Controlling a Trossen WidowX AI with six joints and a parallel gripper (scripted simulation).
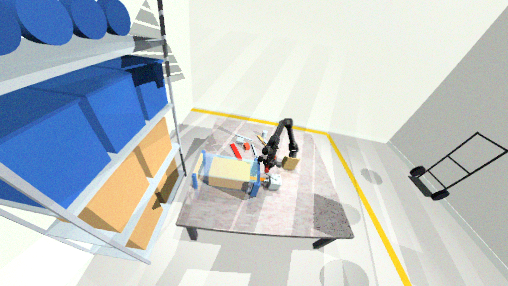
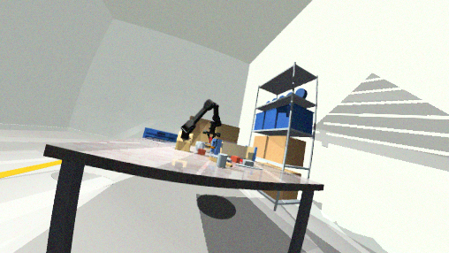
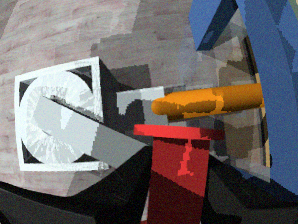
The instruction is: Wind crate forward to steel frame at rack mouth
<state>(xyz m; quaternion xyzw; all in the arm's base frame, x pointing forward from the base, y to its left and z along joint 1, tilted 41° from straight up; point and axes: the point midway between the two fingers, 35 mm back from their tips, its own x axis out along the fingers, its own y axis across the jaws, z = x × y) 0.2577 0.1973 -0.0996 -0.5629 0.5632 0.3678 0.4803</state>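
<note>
Now: the winch 11 cm behind my gripper tip, 2 cm to the left of it and 10 cm below it. The rest, counted from my gripper tip: red bar (28 cm ahead, 28 cm to the right, 12 cm below).
</note>
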